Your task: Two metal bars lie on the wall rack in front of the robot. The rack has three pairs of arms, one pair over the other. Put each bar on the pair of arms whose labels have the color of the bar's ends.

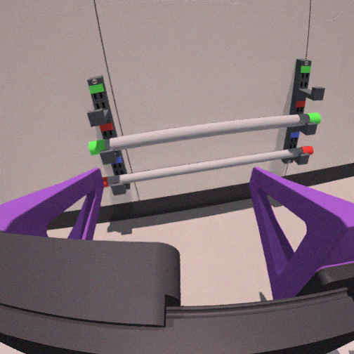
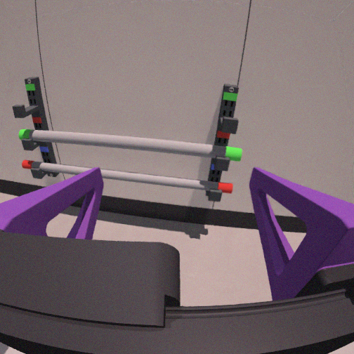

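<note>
The wall rack (image 1: 302, 80) (image 2: 229, 111) has green labels at the top, red in the middle and blue at the bottom. The thicker bar with green ends (image 1: 200, 130) (image 2: 125, 142) lies on the middle arms, under the red labels. The thinner bar with red ends (image 1: 200, 166) (image 2: 150, 178) lies on the bottom arms, under the blue labels. The top arms (image 1: 317, 93) (image 2: 229, 125) are bare. My left gripper (image 1: 176, 175) is open and empty, in front of the rack. My right gripper (image 2: 176, 175) is open and empty, also in front of it.
The rack's two rails hang on thin cords against a grey wall (image 1: 200, 60) (image 2: 140, 60). A dark strip (image 1: 165, 205) (image 2: 160, 209) runs along the wall's foot, below the bottom arms. A pale surface (image 1: 210, 250) (image 2: 215, 260) lies in front of it.
</note>
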